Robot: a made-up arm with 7 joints.
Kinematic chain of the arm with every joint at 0, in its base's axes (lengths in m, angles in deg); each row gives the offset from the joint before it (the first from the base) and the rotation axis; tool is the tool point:
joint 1: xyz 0 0 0.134 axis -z
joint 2: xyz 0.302 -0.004 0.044 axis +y
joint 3: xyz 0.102 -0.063 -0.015 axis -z
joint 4: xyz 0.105 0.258 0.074 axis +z
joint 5: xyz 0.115 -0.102 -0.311 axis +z
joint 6: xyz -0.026 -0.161 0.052 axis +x
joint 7: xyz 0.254 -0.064 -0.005 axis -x
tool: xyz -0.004 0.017 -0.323
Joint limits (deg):
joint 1: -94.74..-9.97
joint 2: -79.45..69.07
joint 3: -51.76..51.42
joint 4: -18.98..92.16
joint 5: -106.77..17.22
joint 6: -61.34..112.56
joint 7: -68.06..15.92
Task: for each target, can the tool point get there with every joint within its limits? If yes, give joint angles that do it. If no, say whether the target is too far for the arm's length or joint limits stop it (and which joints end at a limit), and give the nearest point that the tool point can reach.
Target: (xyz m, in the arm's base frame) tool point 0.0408 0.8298 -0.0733
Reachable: yes | joints -47.20 7.73 -18.43 82.15 -79.37 45.60 -49.42
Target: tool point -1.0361 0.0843 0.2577
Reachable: no: joint limits stop it (at a limit: joint 2, joint 3, joint 4, joint 5, joint 6, joint 7) | nearest point -0.8760 0.0713 0.2032 | short by 0.170 m
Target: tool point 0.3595 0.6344 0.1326
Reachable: yes | joints -53.98 -1.06 -31.72 1.01 -77.24 79.20 -48.40
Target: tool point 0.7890 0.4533 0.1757
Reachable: yes | joints -31.37 -20.91 0.31 5.40 -64.94 69.06 -25.49
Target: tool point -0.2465 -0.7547 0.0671
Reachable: no: joint limits stop it (at a limit: joint 1, joint 2, joint 3, joint 4, joint 7) | nearest point -0.0176 -0.5072 -0.0026 | short by 0.344 m
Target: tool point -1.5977 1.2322 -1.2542
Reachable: no: too far | nearest point -0.6742 0.7458 -0.4948 | short by 1.291 m
